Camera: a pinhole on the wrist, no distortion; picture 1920 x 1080 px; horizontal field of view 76.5 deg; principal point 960.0 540.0 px. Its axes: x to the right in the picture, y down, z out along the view. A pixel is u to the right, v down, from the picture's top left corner.
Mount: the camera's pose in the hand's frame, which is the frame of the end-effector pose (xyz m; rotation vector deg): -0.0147 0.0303 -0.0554 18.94 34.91 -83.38
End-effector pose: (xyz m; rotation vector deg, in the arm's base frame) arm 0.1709 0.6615 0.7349 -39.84 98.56 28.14
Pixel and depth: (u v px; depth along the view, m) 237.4 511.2 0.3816
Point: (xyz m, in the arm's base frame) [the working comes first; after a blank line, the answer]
In the camera's frame: -0.2264 -0.0090 0.3816

0.4374 0.9020 0.5928
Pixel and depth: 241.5 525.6 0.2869
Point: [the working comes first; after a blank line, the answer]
In the camera's frame: -0.1693 -0.0034 0.2869

0.3559 0.8380 0.6319
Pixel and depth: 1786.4 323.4 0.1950
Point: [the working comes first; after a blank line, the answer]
In the camera's frame: 0.1323 -0.0347 0.1950

0.3251 0.5437 0.7451
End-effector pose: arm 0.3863 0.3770 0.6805 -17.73 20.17 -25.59
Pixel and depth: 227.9 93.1 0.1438
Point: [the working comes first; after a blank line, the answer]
In the camera's frame: -0.0865 -0.0528 0.1438

0.4044 0.4338 0.7910
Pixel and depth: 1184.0 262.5 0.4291
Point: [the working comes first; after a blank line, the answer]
In the camera's frame: 0.0789 -0.0978 0.4291

0.3591 0.2023 1.0257
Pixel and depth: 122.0 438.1 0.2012
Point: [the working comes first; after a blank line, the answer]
In the camera's frame: -0.1385 -0.0168 0.2012

0.4762 0.4397 0.8369
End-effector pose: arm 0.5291 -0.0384 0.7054 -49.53 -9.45 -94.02
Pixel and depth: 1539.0 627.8 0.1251
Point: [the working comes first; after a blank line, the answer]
In the camera's frame: 0.0595 0.0090 0.1251

0.4549 -0.0223 0.7536
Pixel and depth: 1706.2 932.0 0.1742
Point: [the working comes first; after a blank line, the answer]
In the camera's frame: 0.1067 0.0561 0.1742

0.4018 -0.0461 0.8126
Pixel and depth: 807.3 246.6 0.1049
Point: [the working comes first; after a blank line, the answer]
In the camera's frame: -0.0132 -0.0253 0.1049

0.5290 0.0053 0.7290
